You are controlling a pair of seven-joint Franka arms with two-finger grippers.
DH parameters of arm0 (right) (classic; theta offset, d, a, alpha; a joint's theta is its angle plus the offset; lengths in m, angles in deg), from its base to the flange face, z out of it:
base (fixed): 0 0 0 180
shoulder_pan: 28.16 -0.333 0 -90
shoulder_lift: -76.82 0 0 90
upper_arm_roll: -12.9 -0.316 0.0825 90
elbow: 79.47 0 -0.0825 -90
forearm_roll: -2.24 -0.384 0 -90
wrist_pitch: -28.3 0 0.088 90
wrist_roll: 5.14 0.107 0 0
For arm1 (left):
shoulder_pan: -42.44 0.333 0 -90
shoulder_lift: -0.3 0 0 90
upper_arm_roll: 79.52 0.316 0.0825 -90
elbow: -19.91 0 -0.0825 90
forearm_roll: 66.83 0.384 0 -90
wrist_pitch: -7.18 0 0.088 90
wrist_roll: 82.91 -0.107 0 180
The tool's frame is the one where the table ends.
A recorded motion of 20 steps. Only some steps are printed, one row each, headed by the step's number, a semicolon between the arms.
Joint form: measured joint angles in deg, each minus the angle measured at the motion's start. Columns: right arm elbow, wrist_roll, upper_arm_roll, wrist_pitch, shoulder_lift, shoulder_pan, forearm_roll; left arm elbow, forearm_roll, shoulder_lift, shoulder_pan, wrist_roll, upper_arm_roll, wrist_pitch.
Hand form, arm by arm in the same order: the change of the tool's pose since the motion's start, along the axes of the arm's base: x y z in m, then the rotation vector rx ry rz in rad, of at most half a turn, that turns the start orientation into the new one. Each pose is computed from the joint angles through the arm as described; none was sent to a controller.
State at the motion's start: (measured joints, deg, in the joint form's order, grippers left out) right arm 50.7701 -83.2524 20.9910 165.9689 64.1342 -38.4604 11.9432; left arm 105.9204 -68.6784 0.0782 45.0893 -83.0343 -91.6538 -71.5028
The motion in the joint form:
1: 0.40 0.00 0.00 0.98 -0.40 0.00 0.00; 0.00 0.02 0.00 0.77 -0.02 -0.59 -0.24
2: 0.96 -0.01 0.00 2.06 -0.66 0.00 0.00; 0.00 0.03 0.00 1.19 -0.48 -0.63 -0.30
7: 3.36 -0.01 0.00 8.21 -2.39 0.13 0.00; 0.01 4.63 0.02 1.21 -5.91 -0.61 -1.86
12: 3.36 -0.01 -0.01 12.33 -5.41 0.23 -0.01; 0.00 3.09 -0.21 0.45 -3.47 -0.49 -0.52
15: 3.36 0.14 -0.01 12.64 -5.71 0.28 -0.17; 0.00 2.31 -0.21 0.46 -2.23 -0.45 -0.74
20: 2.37 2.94 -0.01 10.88 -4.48 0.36 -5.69; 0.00 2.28 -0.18 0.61 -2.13 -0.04 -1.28
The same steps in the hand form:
1: -0.0013 0.0002 -0.0049 0.0015 -0.0028 0.0020; 0.0008 0.0016 0.0003 -0.0004 -0.0042 0.0030
2: -0.0032 0.0005 -0.0095 0.0036 -0.0070 0.0044; 0.0015 0.0051 0.0004 -0.0013 -0.0053 0.0017
7: -0.0106 0.0008 -0.0316 0.0159 -0.0401 0.0143; 0.0063 0.0146 0.0023 0.0635 -0.0417 -0.0865
12: -0.0092 0.0011 -0.0526 0.0202 -0.0583 0.0215; 0.0009 0.0059 0.0026 0.0447 -0.0205 -0.0568
15: -0.0092 0.0007 -0.0549 0.0214 -0.0589 0.0162; 0.0012 0.0046 0.0028 0.0332 -0.0227 -0.0353
20: -0.0026 -0.0018 -0.0402 0.0637 -0.0754 -0.1213; 0.0032 0.0096 0.0033 0.0316 -0.0313 -0.0238

